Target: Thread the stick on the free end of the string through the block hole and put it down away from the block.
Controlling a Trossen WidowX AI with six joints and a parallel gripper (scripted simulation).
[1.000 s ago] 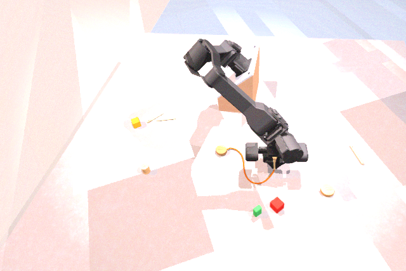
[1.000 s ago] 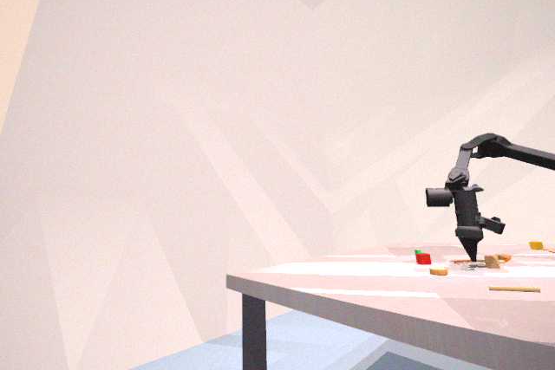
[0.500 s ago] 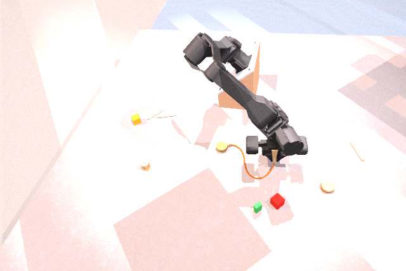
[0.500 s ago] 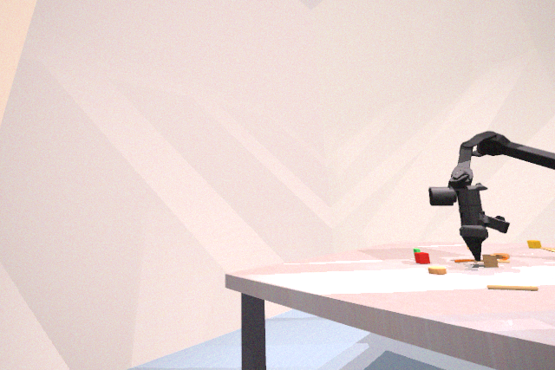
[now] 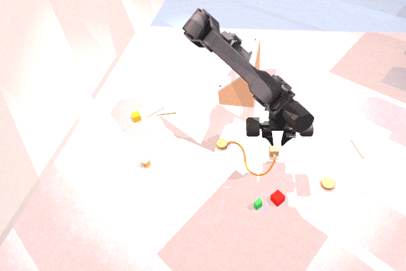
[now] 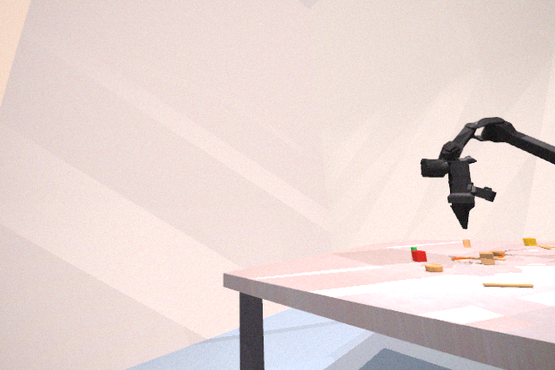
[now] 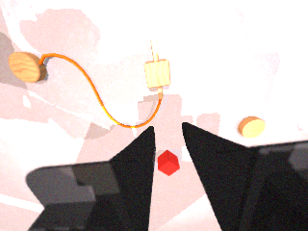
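The wooden block is 8 cm below my gripper tip, 3 cm behind it and 1 cm to the right of it. Round my gripper tip: round disc 17 cm to the left, 9 cm below, 4 cm ahead; then red cube 13 cm ahead, 8 cm below, 3 cm to the left; then green block 17 cm ahead, 8 cm below, 2 cm to the right.
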